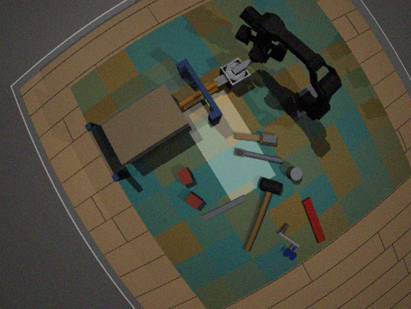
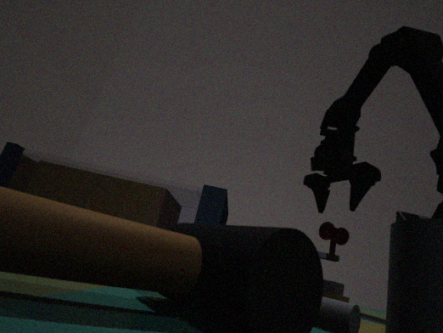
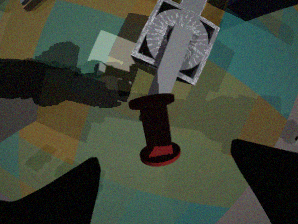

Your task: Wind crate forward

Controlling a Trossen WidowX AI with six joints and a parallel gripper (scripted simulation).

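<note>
Now: the red knob 70 mm below my gripper tip. Round my gripper tip: red-knobbed crank 40 mm ahead, 100 mm below; then grey winch 80 mm ahead, 10 mm to the right, 170 mm below; then blue steel frame 260 mm ahead, 20 mm to the right, 90 mm below.
</note>
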